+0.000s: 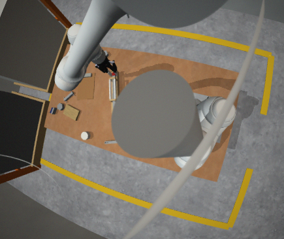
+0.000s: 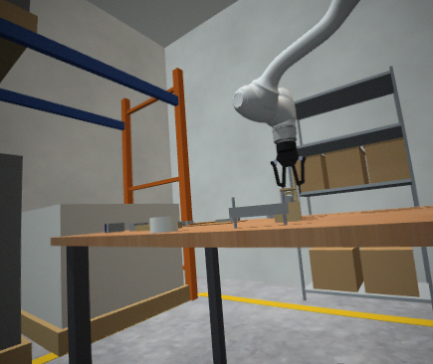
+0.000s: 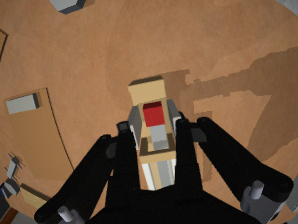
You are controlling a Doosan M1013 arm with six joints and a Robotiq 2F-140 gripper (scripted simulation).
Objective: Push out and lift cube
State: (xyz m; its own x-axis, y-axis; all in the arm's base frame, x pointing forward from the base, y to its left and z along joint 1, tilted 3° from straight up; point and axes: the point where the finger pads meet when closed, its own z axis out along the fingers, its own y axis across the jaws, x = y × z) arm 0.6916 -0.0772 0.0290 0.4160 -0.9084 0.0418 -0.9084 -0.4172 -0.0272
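Now: hand 30 mm above the red cube. Also, from my hand: channel (120 mm to the left, 50 mm behind, 30 mm below); flat tan block (410 mm to the left, 280 mm ahead, 70 mm below); grey hexagonal block (180 mm ahead, 160 mm to the right, 70 mm below).
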